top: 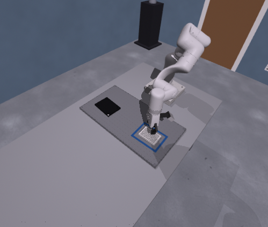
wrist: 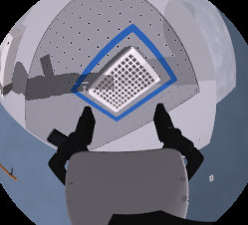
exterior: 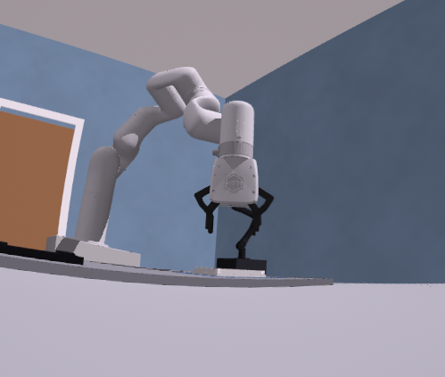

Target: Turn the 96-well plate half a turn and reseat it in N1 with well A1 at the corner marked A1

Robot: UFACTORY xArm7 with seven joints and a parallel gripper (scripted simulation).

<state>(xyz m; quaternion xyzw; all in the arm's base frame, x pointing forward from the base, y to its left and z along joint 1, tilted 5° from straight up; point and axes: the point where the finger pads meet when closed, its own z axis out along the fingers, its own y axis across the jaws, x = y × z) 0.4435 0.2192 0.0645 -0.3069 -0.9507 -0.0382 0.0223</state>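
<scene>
The white 96-well plate lies 9 cm below my hand. Round my hand: black plate nest N1: 3 cm ahead, 39 cm to the right, 9 cm below.
</scene>
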